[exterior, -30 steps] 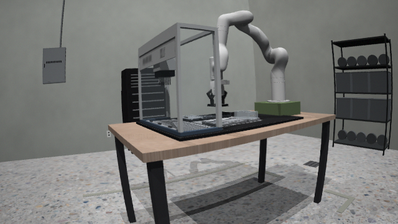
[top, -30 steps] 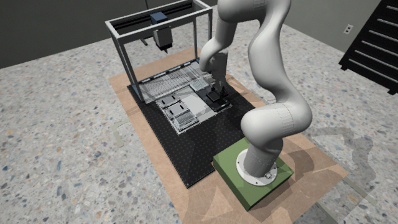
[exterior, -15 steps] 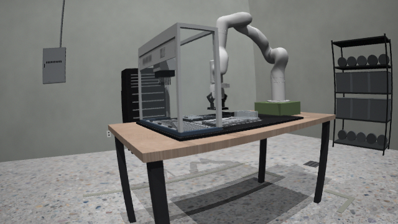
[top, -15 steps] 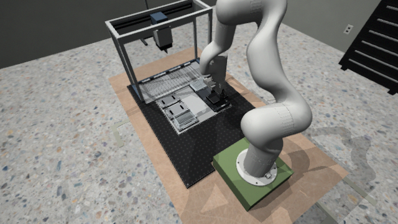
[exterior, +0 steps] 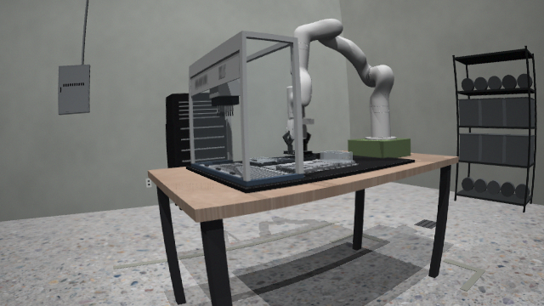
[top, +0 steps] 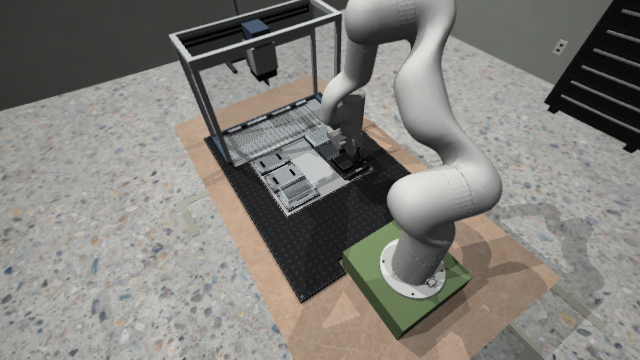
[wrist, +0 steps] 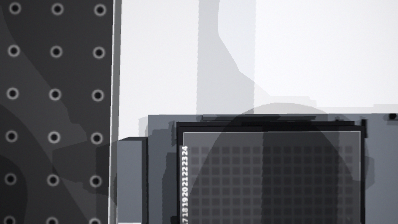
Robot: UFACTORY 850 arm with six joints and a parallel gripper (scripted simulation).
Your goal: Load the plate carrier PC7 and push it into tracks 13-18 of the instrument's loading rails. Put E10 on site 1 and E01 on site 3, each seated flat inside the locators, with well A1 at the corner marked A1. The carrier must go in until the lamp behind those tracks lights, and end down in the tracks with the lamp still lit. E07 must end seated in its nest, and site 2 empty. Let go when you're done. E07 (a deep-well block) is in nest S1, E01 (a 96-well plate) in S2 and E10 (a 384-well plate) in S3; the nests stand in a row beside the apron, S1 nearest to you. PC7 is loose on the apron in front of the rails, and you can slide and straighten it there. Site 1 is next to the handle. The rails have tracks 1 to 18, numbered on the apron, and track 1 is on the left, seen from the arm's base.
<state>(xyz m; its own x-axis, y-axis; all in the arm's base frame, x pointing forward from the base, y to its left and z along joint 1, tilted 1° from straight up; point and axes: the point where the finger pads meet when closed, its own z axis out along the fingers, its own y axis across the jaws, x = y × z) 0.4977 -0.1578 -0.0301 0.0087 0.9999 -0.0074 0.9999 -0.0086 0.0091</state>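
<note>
Right now my hand is 10 cm short of the dark plate carrier PC7 and 3 cm above it. Also, from my hand: deep-well block E07: 1 cm behind, 26 cm to the left, 2 cm below; 96-well plate E01: 21 cm ahead, 3 cm below; dark 384-well plate E10: 1 cm below.
</note>
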